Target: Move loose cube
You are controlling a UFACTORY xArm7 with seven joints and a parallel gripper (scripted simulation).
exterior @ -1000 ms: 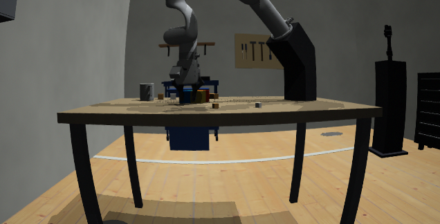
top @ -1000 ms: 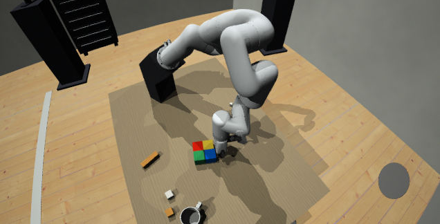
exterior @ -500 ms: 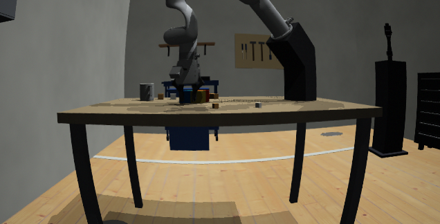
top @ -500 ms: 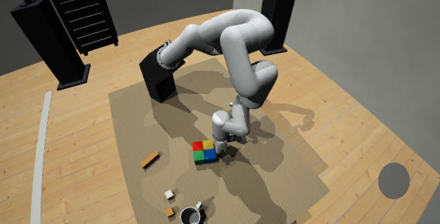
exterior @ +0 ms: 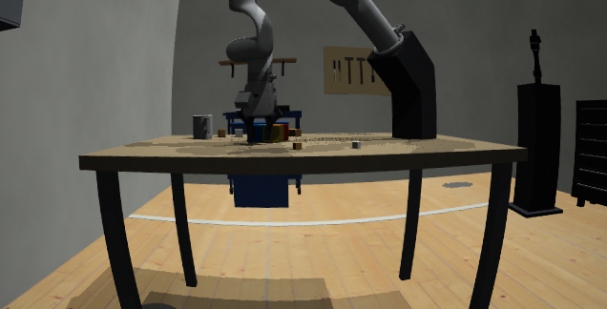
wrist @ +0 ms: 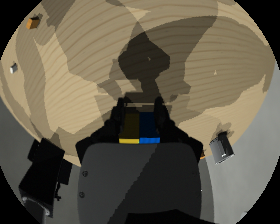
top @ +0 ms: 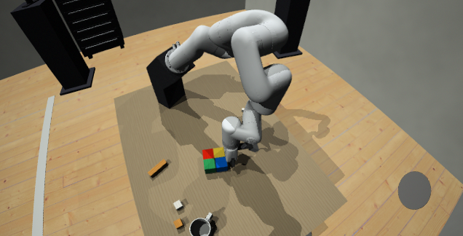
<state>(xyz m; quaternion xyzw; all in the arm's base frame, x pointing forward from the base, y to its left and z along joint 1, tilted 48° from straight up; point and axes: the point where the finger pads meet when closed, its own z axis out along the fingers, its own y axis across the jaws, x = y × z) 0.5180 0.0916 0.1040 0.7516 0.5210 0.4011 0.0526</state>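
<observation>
My hand is 4 cm past the yellow cube and 5 cm to the left of it. The rest, counted from my hand: green cube: 1 cm ahead, 11 cm to the right; tiny piece: 13 cm behind, 20 cm to the left, 2 cm below; red cube: 4 cm behind, 10 cm to the right.
</observation>
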